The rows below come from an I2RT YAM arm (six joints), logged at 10 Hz.
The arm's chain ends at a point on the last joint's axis. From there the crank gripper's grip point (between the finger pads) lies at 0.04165 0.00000 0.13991 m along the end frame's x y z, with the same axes.
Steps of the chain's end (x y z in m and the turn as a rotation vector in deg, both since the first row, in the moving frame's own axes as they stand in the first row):
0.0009 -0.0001 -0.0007 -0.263 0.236 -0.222
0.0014 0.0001 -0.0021 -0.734 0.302 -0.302
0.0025 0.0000 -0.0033 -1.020 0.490 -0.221
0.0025 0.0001 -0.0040 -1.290 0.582 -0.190
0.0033 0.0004 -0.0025 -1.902 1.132 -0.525
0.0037 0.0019 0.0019 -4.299 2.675 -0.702
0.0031 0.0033 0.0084 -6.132 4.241 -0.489
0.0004 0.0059 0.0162 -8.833 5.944 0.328
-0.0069 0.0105 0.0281 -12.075 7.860 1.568
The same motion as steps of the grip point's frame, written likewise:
0.0015 0.0004 -0.0009 -0.263 0.236 -0.222
0.0021 0.0017 -0.0023 -0.734 0.302 -0.302
0.0037 0.0023 -0.0037 -1.020 0.490 -0.221
0.0039 0.0031 -0.0045 -1.290 0.582 -0.190
0.0061 0.0046 -0.0034 -1.902 1.132 -0.525
0.0102 0.0118 -0.0006 -4.299 2.675 -0.702
0.0134 0.0177 0.0042 -6.132 4.241 -0.489
0.0145 0.0273 0.0095 -8.833 5.944 0.328
0.0113 0.0405 0.0179 -12.075 7.860 1.568

